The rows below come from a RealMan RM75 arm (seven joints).
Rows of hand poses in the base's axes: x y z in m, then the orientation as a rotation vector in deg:
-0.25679 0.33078 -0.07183 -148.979 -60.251 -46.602
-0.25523 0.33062 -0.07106 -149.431 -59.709 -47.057
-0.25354 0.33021 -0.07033 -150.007 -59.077 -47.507
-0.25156 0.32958 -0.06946 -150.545 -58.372 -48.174
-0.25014 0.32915 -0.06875 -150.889 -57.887 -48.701
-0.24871 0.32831 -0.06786 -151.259 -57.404 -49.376
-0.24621 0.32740 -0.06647 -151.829 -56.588 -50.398
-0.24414 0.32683 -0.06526 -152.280 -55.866 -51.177
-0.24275 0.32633 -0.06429 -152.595 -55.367 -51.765
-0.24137 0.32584 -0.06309 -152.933 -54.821 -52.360
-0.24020 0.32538 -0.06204 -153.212 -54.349 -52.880
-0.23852 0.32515 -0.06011 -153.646 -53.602 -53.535
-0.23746 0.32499 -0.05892 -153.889 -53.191 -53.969
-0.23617 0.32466 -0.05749 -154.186 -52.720 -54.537
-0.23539 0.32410 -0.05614 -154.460 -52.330 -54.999
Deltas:
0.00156 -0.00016 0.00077 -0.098 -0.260 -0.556
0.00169 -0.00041 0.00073 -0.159 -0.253 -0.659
0.00198 -0.00063 0.00087 -0.098 -0.387 -0.709
0.00142 -0.00043 0.00071 -0.050 -0.312 -0.485
0.00143 -0.00084 0.00089 -0.078 -0.417 -0.517
0.00250 -0.00091 0.00139 -0.094 -0.619 -0.830
0.00207 -0.00057 0.00121 -0.044 -0.457 -0.690
0.00139 -0.00050 0.00097 -0.039 -0.351 -0.486
0.00138 -0.00049 0.00120 -0.040 -0.351 -0.521
0.00117 -0.00046 0.00105 -0.027 -0.306 -0.445
0.00168 -0.00023 0.00193 -0.034 -0.369 -0.676
0.00106 -0.00016 0.00119 -0.029 -0.255 -0.384
0.00129 -0.00033 0.00143 -0.056 -0.342 -0.459
0.00078 -0.00056 0.00135 -0.071 -0.279 -0.392

